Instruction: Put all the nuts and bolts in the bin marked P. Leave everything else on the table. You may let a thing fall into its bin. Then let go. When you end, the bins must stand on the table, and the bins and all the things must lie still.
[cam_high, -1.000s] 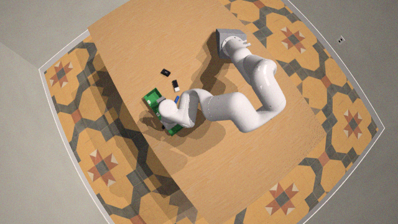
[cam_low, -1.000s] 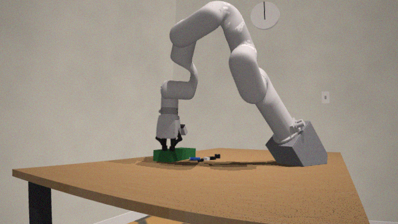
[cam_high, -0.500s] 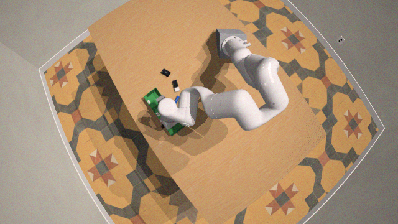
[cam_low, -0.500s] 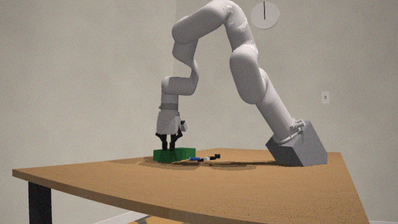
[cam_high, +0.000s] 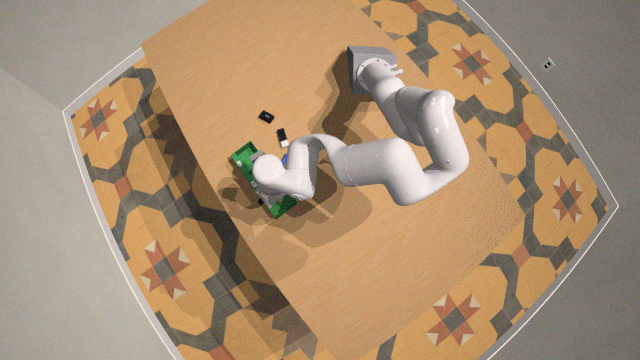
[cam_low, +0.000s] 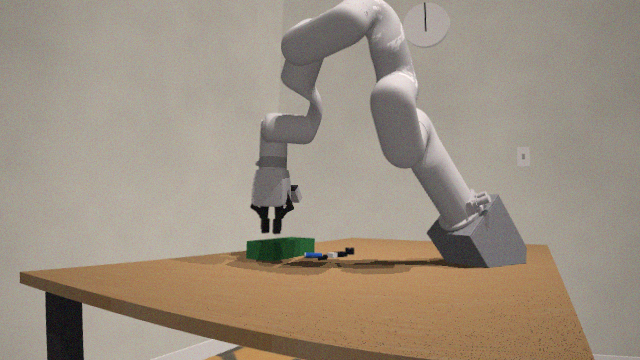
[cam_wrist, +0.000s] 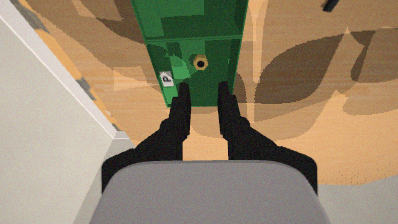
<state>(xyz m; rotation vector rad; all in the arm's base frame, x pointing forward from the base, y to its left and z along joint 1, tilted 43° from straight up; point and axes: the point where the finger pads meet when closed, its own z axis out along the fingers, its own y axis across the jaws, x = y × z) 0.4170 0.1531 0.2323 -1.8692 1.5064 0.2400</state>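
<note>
Now: hand 100 mm past the black bolt, 100 mm to the left of it and 80 mm above it. The rest, counted from my hand: blue cylindrical battery (50 mm behind, 120 mm to the right, 80 mm below); brass nut (80 mm below); green bin (30 mm ahead, 80 mm to the right, 70 mm below).
</note>
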